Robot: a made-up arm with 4 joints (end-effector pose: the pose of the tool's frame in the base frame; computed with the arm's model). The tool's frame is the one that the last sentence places. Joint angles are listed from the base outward.
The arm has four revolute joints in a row. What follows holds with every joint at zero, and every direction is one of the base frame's.
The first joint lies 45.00 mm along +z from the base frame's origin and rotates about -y.
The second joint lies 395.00 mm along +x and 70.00 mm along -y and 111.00 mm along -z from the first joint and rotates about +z.
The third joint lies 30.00 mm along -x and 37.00 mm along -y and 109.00 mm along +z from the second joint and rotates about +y.
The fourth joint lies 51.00 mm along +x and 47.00 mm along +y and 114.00 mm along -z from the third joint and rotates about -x.
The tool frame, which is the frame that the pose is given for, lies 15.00 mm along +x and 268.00 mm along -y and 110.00 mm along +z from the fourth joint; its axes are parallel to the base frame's.
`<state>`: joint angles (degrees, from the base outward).
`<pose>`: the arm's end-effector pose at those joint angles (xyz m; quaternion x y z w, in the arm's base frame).
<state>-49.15 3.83 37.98 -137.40</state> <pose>-0.1409 0.0485 -0.3108 0.6759 0.2812 -0.6297 0.2600</pose>
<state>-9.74 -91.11 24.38 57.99</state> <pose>0.3707 -0.1702 0.1103 -0.2449 0.5229 -0.5198 0.6296</pose>
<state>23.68 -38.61 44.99 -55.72</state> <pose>0.2000 -0.1409 -0.1316 0.5983 0.0267 -0.3229 0.7329</pose>
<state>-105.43 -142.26 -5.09 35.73</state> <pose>0.0536 0.0286 -0.2688 0.8036 -0.4018 0.4370 0.0414</pose>
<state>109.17 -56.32 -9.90 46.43</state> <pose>-0.2592 -0.1295 0.2942 0.1543 -0.5779 -0.5804 0.5525</pose>
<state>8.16 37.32 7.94 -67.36</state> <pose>0.5474 -0.2301 -0.2069 0.4881 0.1742 0.2646 0.8133</pose>
